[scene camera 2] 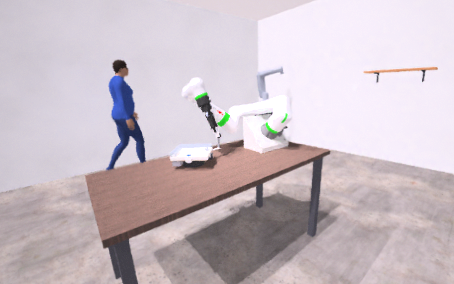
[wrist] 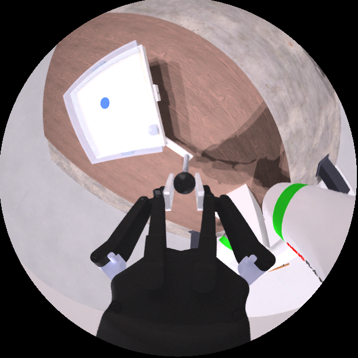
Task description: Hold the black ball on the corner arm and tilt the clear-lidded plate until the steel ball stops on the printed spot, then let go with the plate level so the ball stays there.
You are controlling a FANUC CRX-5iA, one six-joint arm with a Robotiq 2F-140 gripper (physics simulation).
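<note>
The black ball (wrist: pixel 184 183) sits on a thin post at the end of the white corner arm (wrist: pixel 177 147). My gripper (wrist: pixel 184 180) (scene camera 2: pixel 218 136) is shut on the black ball, one pale fingertip on each side. The clear-lidded plate (wrist: pixel 127 75) (scene camera 2: pixel 200 155) has a white floor with a blue printed spot (wrist: pixel 105 103) (scene camera 2: pixel 189 155). The steel ball (wrist: pixel 153 130) lies apart from the spot, near the corner of the plate where the corner arm joins. In the scene view the plate looks close to level; a slight tilt cannot be judged.
The plate stands over the brown wooden table (scene camera 2: pixel 145 192) (wrist: pixel 210 85). The robot's white base (scene camera 2: pixel 260 137) stands at the table's back right. A person in blue (scene camera 2: pixel 122 107) is behind the table on the left. A wooden shelf (scene camera 2: pixel 400 70) hangs on the right wall.
</note>
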